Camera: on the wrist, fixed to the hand. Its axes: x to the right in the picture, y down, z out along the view.
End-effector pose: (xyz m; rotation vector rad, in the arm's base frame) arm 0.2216 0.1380 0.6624 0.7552 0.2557 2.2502
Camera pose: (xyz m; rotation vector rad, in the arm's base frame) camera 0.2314 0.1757 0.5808 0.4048 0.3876 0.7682
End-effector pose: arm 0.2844 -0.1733 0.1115 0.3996 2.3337 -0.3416
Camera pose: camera 0.2318 -0.2132 0.1733 -1.4539 2.0158 -0.8138
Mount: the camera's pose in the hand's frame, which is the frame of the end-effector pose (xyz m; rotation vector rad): -0.0150 -0.0644 -0.0617 -0.1389 -0.1804 -1.4954
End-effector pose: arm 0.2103 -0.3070 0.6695 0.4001 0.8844 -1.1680
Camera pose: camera 0.1257 -0.2793 0.6537 -0.6361 1.0792 -2.4067
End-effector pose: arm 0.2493 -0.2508 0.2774 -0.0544 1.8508 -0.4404
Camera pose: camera 0.1852 -0.2900 0.3278 -1.5644 1.3539 -1.2362
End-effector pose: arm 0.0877 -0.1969 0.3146 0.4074 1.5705 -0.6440
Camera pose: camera 0.0017 -0.2069 0.3406 -1.0425 1.5276 -1.5924
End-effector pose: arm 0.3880 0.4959 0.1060 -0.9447 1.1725 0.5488
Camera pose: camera 0.4015 0.4116 0.1359 -1.5394 0.0504 -0.5041
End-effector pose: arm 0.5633 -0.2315 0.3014 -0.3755 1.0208 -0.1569
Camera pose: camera 0.5058 -0.3009 0.3089 -1.2035 0.3867 -1.3633
